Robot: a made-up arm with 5 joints.
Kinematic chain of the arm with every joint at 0, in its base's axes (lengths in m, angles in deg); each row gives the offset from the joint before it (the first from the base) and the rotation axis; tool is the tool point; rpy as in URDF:
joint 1: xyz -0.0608 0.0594 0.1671 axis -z
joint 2: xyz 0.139 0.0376 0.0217 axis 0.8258 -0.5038 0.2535
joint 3: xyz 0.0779 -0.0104 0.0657 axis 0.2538 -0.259 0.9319
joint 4: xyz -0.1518 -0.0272 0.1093 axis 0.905 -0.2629 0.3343
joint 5: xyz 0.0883 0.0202 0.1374 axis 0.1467 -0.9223 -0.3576
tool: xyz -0.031 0.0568 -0.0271 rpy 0 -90 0
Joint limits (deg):
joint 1: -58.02..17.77
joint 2: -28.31..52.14
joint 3: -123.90..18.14
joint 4: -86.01..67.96
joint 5: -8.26..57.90
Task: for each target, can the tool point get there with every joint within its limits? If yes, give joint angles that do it. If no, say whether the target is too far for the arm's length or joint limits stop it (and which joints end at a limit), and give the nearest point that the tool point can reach.
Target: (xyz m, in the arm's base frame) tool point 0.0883 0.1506 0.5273
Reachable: yes | joints -22.30 25.68 -56.18 24.56 24.38
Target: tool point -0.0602 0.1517 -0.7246
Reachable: no: too far | nearest point 0.0536 0.3548 0.2243 | short by 0.977 m
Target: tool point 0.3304 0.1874 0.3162
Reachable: yes | joints -12.71 -19.19 -113.09 -19.48 47.88
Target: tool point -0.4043 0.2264 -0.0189
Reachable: no: joint limits stop it (at a limit: joint 1, joint 2, joint 5) | nearest point -0.0573 0.3184 0.2811 | short by 0.468 m
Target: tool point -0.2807 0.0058 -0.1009
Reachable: no: joint limits stop it (at a limit: joint 1, joint 2, joint 4, joint 5) | nearest point -0.1018 -0.2103 0.2629 | short by 0.459 m
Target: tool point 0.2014 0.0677 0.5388
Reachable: yes | joints 1.90 30.13 -101.29 40.00 14.64
